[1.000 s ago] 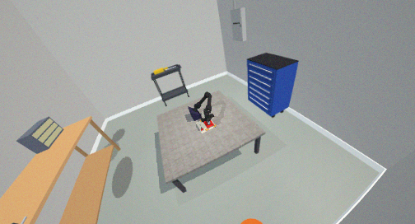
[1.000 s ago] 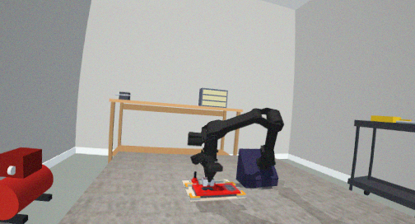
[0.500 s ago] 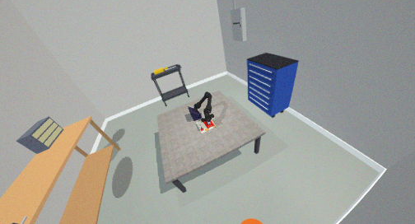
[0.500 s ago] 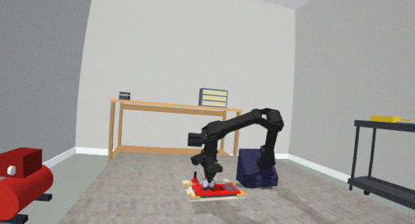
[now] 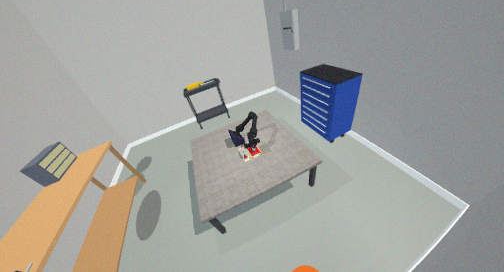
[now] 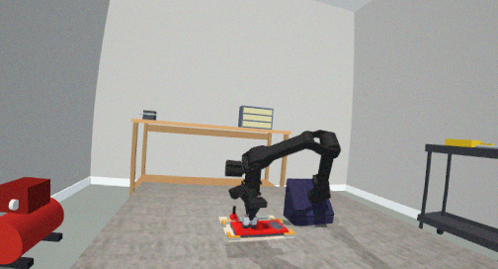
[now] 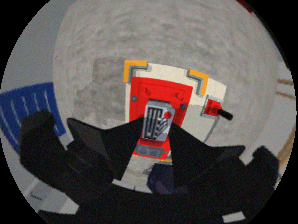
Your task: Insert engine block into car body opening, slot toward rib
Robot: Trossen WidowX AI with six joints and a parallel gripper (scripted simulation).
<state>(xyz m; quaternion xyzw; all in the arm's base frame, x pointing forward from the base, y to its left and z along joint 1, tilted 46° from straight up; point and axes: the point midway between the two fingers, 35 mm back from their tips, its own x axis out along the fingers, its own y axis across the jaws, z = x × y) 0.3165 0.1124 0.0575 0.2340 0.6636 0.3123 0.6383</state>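
The grey engine block lies 1 cm below my gripper tip.
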